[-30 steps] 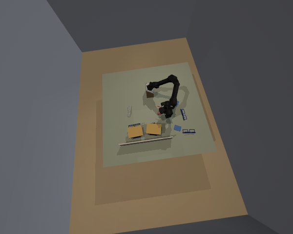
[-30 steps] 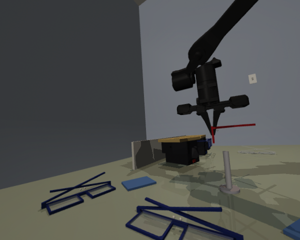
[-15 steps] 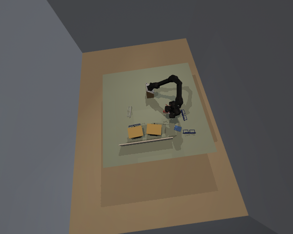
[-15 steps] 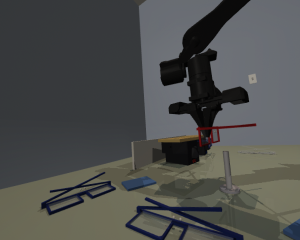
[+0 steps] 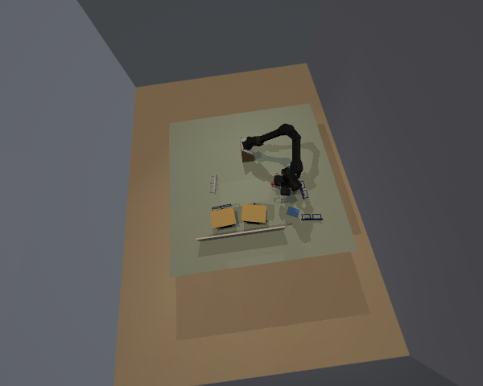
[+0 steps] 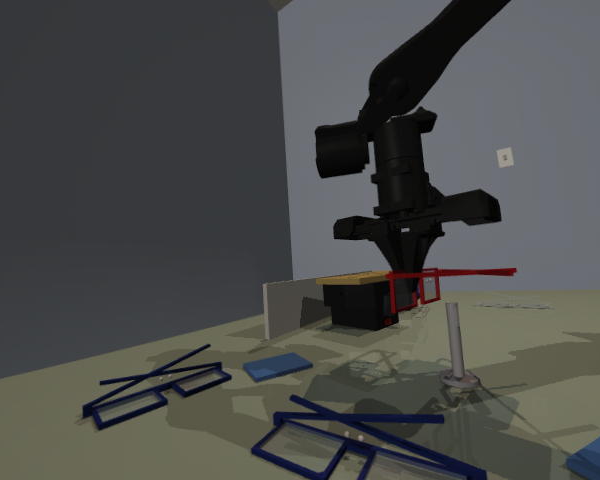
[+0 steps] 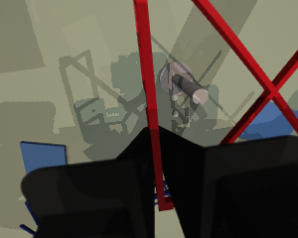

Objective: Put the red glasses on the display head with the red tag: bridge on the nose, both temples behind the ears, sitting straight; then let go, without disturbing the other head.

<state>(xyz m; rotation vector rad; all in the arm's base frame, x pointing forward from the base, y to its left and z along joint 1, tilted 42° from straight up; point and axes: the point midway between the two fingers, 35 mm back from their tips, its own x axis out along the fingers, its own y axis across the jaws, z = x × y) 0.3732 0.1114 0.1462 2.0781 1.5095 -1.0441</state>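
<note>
Now: gripper tip 4 cm past the round base and 7 cm above it. From my gripper tip the other things lie so: long low board 24 cm ahead, 38 cm to the right, 4 cm below; display head 8 cm ahead, 47 cm to the right, 4 cm below.
</note>
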